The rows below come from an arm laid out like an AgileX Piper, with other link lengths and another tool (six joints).
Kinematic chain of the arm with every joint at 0, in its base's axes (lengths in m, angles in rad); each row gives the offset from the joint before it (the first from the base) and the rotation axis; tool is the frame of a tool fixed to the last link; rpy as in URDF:
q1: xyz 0 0 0.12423 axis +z
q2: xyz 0 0 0 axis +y
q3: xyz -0.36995 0 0.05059 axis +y
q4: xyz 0.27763 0 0.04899 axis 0.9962 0 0.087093
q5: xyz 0 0 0 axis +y
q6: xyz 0.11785 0 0.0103 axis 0.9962 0 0.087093
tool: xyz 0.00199 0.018 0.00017 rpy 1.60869 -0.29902 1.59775
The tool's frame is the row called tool.
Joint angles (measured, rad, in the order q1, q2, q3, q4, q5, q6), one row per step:
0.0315 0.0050 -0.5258 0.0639 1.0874 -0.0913
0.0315 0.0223 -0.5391 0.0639 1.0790 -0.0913
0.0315 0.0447 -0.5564 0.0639 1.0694 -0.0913
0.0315 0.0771 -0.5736 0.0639 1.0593 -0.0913
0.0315 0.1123 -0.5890 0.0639 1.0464 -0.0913
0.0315 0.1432 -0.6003 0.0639 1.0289 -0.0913
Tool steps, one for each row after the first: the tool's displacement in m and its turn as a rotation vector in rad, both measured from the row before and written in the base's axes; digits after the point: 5 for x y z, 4 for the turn. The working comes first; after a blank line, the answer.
Tool pose at each row, in the base's axes (x y z in m, rotation vector in rad; the steps are taken from these numbers as rounded here):
-0.04880 0.02321 0.30148 1.8265 1.5670 1.0646
-0.04687 0.02324 0.30747 1.8236 1.5639 1.0681
-0.04428 0.02329 0.31508 1.8206 1.5606 1.0717
-0.03950 0.02341 0.32308 1.8252 1.5630 1.0678
-0.03344 0.02355 0.33075 1.8313 1.5661 1.0625
-0.02722 0.02368 0.33725 1.8340 1.5662 1.0609

0.00193 0.00003 0.00599 0.0005 -0.0043 -0.0005
0.00259 0.00005 0.00761 0.0005 -0.0045 -0.0005
0.00478 0.00012 0.00800 0.0002 0.0052 -0.0005
0.00606 0.00014 0.00767 0.0002 0.0069 -0.0007
0.00622 0.00013 0.00650 0.0005 0.0022 -0.0010

